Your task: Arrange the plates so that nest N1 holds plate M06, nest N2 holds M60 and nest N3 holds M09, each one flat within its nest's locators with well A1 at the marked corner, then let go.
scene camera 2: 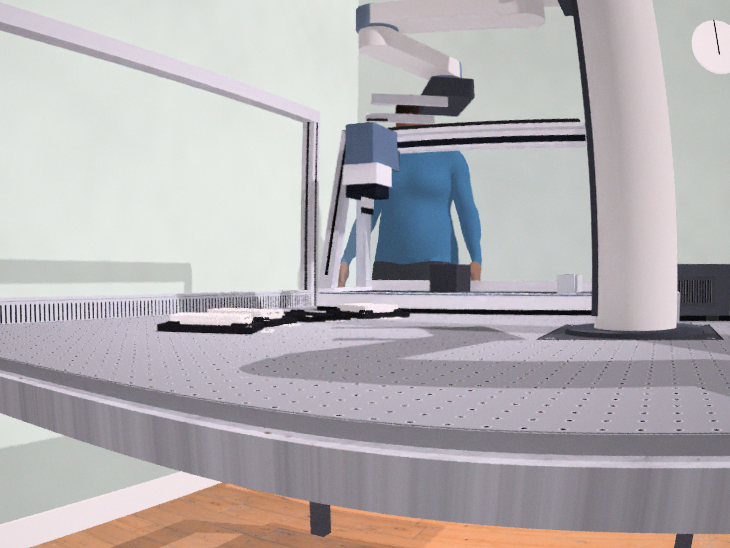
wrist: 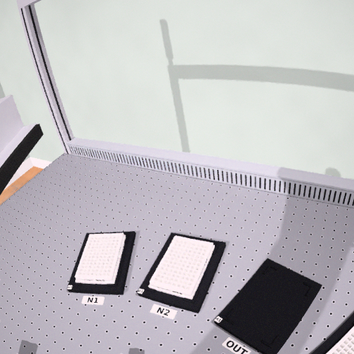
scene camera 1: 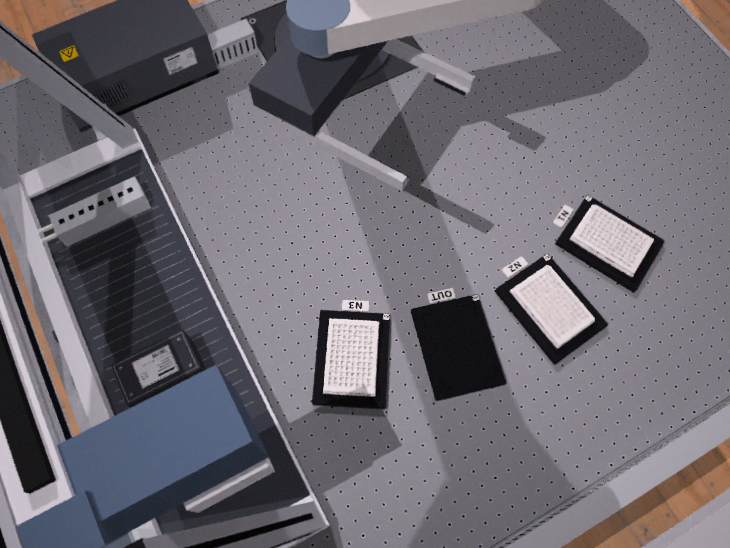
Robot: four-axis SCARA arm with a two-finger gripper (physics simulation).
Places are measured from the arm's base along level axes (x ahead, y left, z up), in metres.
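Pixels of known places: gripper, between the fingertips: (scene camera 2: pixel 368 108) (scene camera 1: pixel 439 132).
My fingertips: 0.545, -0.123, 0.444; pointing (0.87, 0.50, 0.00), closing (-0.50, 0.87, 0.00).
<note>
For each thing: its top centre in the pictures, then the offset to it from my fingertips, as dx, dy, dz. "spot": a spot on its surface instead.
- black nest N1, a spot on its surface: (scene camera 1: pixel 647 263) spot: +0.189, +0.376, -0.419
- second white plate, centre of its top: (scene camera 1: pixel 553 303) (scene camera 2: pixel 244 309) +0.173, +0.175, -0.405
- nest N2, a spot on its surface: (scene camera 1: pixel 580 340) spot: +0.248, +0.183, -0.419
- third white plate, centre of its top: (scene camera 1: pixel 351 355) (scene camera 2: pixel 366 304) +0.087, -0.172, -0.405
- nest N3, a spot on its surface: (scene camera 1: pixel 351 402) spot: +0.153, -0.209, -0.419
- black OUT nest, centre of its top: (scene camera 1: pixel 458 344) (scene camera 2: pixel 302 311) +0.154, -0.005, -0.414
- dark grey box, a spot on its surface: (scene camera 1: pixel 126 53) spot: -0.611, -0.280, -0.316
A white plate (scene camera 1: pixel 612 238) (scene camera 2: pixel 211 319) (wrist: pixel 101 258) lies in black nest N1 (scene camera 1: pixel 647 263) (wrist: pixel 120 289). A second white plate (scene camera 1: pixel 552 304) (wrist: pixel 182 266) lies in nest N2 (scene camera 1: pixel 580 340) (wrist: pixel 197 304). A third white plate (scene camera 1: pixel 351 358) (scene camera 2: pixel 368 307) lies in nest N3 (scene camera 1: pixel 351 402). All three look flat and inside their nests. The plate codes and A1 wells cannot be read. My gripper (scene camera 1: pixel 438 133) (scene camera 2: pixel 369 107) is open and empty, high above the table and away from the nests. One finger shows at the wrist view's left edge.
The black OUT nest (scene camera 1: pixel 458 348) (wrist: pixel 270 305) holds no plate and lies between N2 and N3. A framed bay with a dark ribbed floor and a blue unit (scene camera 1: pixel 159 442) (scene camera 2: pixel 371 144) stands beside the table's perforated top. A dark grey box (scene camera 1: pixel 126 53) stands near the arm's base.
</note>
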